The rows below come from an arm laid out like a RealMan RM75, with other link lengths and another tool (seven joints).
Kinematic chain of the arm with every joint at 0, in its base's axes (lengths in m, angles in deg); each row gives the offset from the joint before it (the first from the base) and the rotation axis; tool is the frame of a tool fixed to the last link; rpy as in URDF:
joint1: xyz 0 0 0.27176 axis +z
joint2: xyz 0 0 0 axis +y
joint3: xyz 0 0 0.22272 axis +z
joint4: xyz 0 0 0 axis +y
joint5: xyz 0 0 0.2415 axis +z
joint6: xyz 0 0 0 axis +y
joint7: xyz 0 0 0.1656 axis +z
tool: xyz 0.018 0.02 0.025 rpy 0 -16.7 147.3
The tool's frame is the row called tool.
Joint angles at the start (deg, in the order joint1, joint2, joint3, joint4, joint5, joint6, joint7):
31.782, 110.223, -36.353, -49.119, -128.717, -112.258, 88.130
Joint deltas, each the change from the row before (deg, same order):
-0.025, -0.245, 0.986, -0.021, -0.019, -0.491, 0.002
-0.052, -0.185, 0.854, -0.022, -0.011, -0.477, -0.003
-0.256, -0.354, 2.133, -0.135, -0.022, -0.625, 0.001
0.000, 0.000, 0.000, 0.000, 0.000, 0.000, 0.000
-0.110, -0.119, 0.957, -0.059, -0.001, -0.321, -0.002
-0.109, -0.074, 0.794, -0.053, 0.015, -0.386, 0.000
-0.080, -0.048, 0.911, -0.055, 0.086, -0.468, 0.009
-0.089, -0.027, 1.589, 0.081, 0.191, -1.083, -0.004
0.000, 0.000, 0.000, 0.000, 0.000, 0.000, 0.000
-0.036, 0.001, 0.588, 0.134, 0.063, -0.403, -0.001
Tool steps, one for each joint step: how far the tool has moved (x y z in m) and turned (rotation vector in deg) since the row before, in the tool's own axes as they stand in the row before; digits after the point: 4 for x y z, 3 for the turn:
-0.0006, 0.0002, -0.0037, -0.532, 0.331, 0.321
-0.0005, -0.0002, -0.0031, -0.417, 0.340, 0.284
-0.0023, 0.0003, -0.0069, -1.492, 0.564, 0.919
0.0000, 0.0000, 0.0000, 0.000, 0.000, 0.000
-0.0008, 0.0000, -0.0029, -0.631, 0.319, 0.392
-0.0004, -0.0004, -0.0024, -0.432, 0.361, 0.309
0.0001, -0.0003, -0.0025, -0.502, 0.523, 0.299
0.0011, -0.0015, -0.0038, -0.593, 1.266, 0.470
0.0000, 0.0000, 0.0000, 0.000, 0.000, 0.000
0.0004, -0.0008, -0.0011, -0.160, 0.540, 0.234

